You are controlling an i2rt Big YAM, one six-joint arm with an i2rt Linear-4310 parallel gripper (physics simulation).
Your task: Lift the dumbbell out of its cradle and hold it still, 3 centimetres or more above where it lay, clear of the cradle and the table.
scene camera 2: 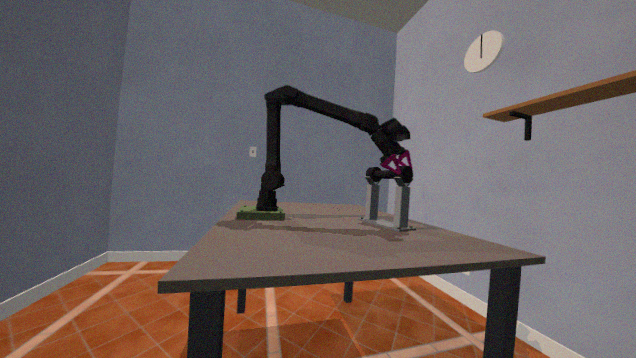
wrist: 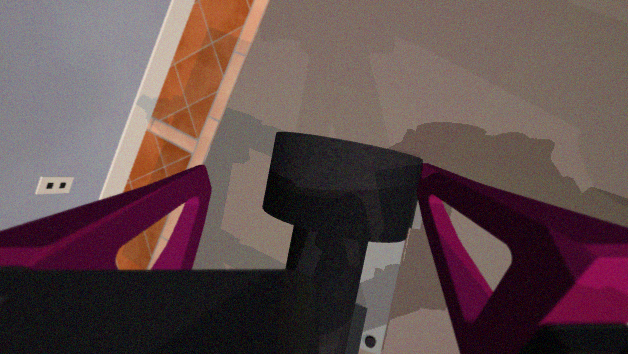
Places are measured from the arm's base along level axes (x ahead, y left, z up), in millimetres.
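Where they show: gripper, fingertip midpoint: (scene camera 2: 405, 171) (wrist: 313, 176); arm's base, origin of the base link: (scene camera 2: 266, 209).
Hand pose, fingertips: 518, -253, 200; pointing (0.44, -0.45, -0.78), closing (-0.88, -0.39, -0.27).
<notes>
Each offset is from my fingertips to the top centre of the thing, as dx, dy, dz. Level surfaces: height alone.
The black dumbbell @[-28, +79, +23] (scene camera 2: 386, 174) (wrist: 325, 255) lies level across the two upright posts of the grey cradle @[-28, +80, -24] (scene camera 2: 402, 207) (wrist: 381, 280), which stands on the table @[dz -229] (scene camera 2: 320, 260) (wrist: 500, 40). My gripper (scene camera 2: 404, 170) (wrist: 313, 176) is open, with nothing gripped between its magenta fingers. The fingertips are down at the dumbbell, close to its nearer head in the scene view. In the wrist view the handle and one head show between the fingers, and the right fingertip is right beside that head, the left one farther off. Whether the right finger touches the head cannot be told. The other head is hidden in the wrist view.
The arm's green base (scene camera 2: 261, 214) stands at the left side of the table. The arm reaches over from there to the cradle. A wooden wall shelf (scene camera 2: 570, 96) and a round clock (scene camera 2: 483, 51) are on the right wall, away from the arm.
</notes>
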